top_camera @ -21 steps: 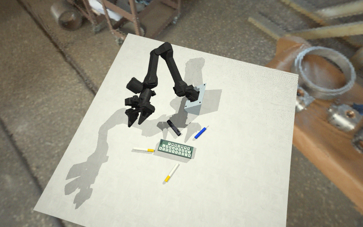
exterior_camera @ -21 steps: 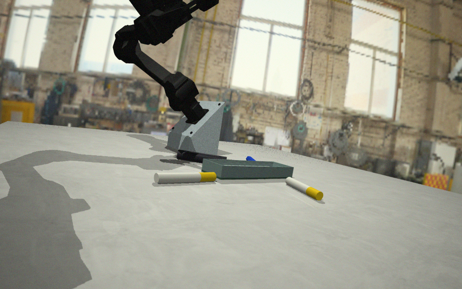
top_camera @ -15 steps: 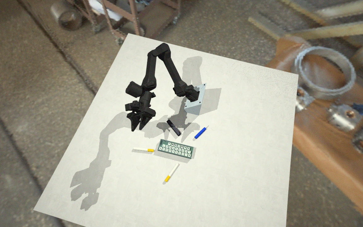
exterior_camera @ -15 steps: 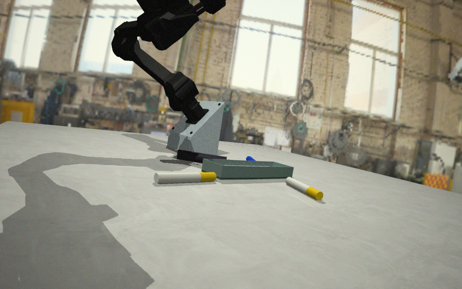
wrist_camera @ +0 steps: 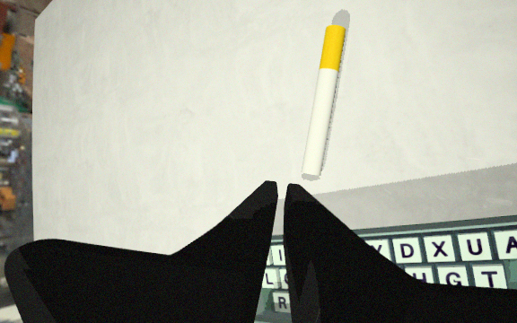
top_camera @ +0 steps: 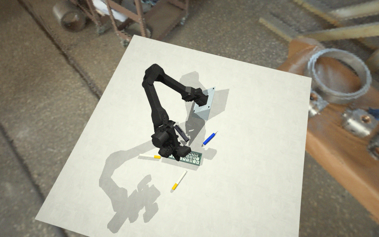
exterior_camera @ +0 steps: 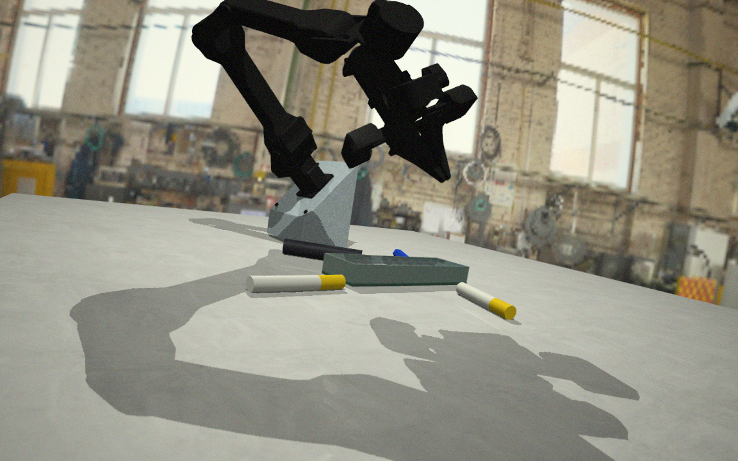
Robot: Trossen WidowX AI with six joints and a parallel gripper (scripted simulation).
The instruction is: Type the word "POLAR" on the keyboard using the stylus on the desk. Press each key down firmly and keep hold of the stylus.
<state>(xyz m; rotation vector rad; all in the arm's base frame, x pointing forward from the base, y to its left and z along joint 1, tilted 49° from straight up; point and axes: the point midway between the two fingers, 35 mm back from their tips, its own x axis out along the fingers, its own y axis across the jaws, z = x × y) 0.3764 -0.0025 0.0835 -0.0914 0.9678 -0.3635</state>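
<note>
Right now my gripper tip is 23 cm past the blue stylus, 15 cm to the right of it and 13 cm above it. Also, from my gripper tip: grey stylus tip 26 cm behind, 17 cm to the left, 13 cm below; then black bar 20 cm behind, 13 cm below, 4 cm to the right.
</note>
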